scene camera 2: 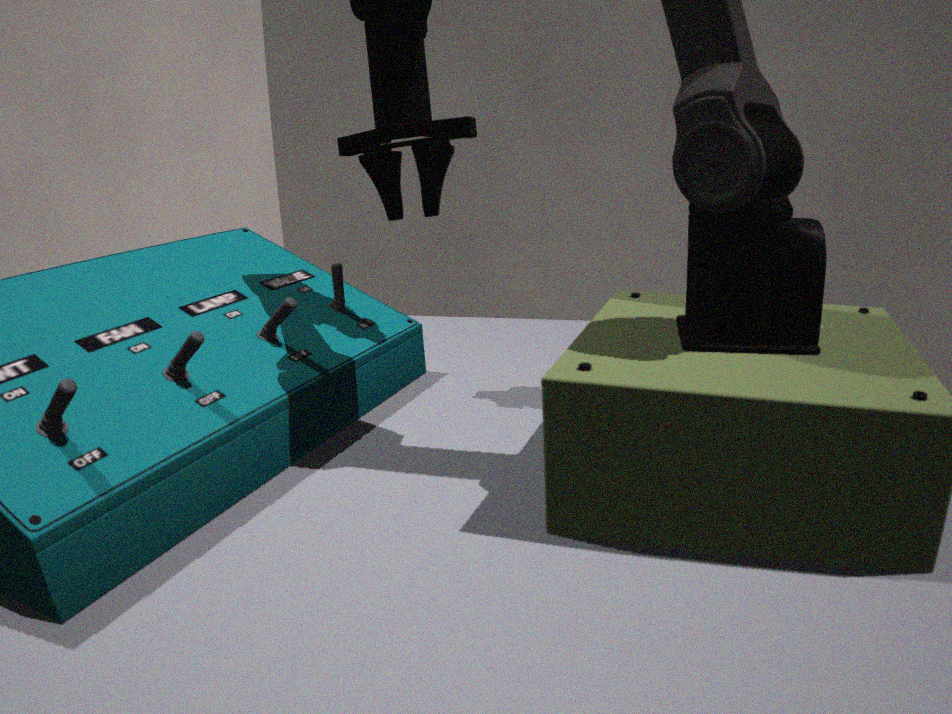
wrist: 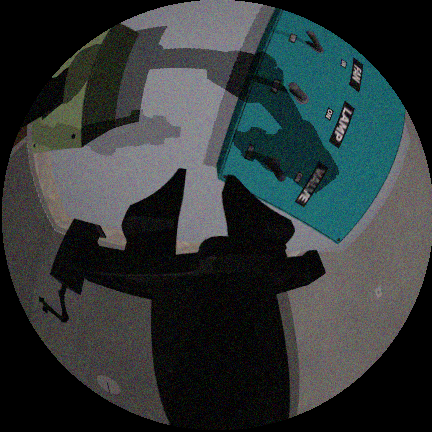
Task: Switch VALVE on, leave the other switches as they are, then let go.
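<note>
The teal switch panel carries a row of black levers. The VALVE lever is at the end of the row, below the VALVE label. It stands steeper than the others and tips toward its ON mark. The LAMP lever and the FAN lever lean toward OFF. Another lever at the near end also leans toward OFF. My gripper is open and empty, high above the panel's VALVE end, apart from every lever.
The green base block carries the arm's foot, to the right of the panel in the scene view. The pale table lies between and in front of them. Grey walls stand behind. The arm's shadow falls across the VALVE and LAMP end.
</note>
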